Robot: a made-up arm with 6 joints. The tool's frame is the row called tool.
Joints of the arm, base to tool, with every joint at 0 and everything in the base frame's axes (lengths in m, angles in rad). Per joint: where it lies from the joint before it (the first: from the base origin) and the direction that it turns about. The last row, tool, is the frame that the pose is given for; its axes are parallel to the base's.
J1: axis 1 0 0 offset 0.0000 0.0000 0.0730
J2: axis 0 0 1 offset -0.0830 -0.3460 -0.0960
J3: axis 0 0 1 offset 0.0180 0.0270 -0.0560
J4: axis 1 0 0 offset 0.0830 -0.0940 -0.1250
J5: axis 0 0 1 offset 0.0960 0.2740 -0.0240
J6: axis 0 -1 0 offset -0.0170 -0.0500 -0.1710
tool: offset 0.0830 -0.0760 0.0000
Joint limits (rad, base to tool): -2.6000..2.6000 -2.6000..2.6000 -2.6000..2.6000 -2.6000..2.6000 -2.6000..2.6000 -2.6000..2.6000
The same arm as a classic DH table. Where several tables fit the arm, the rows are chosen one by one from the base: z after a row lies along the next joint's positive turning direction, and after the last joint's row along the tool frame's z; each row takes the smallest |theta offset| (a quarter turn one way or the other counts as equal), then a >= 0, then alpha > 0; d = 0 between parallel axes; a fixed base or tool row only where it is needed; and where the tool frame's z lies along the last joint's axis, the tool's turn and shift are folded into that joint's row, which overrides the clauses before.
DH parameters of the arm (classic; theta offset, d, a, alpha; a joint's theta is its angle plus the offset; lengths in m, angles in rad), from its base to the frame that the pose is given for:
base (fixed): 1.5708 0.073 0 1.5708
J1: 0 -0.083 -0.346 -1.5708
J2: -0.588 0 0.0324 0
J3: 0.588 -0.277 -0.094 1.5708
J4: 0 0.179 0.274 -1.5708
J5: 1.5708 -0.195 0.017 -1.5708
J6: 0 0.126 -0.083 1.5708
tool (fixed): 3.1416 0 0 0
Joint limits (rad, base to tool): -2.6..2.6 -2.6..2.6 -2.6..2.6 -2.6..2.6 -2.6..2.6 -2.6..2.6

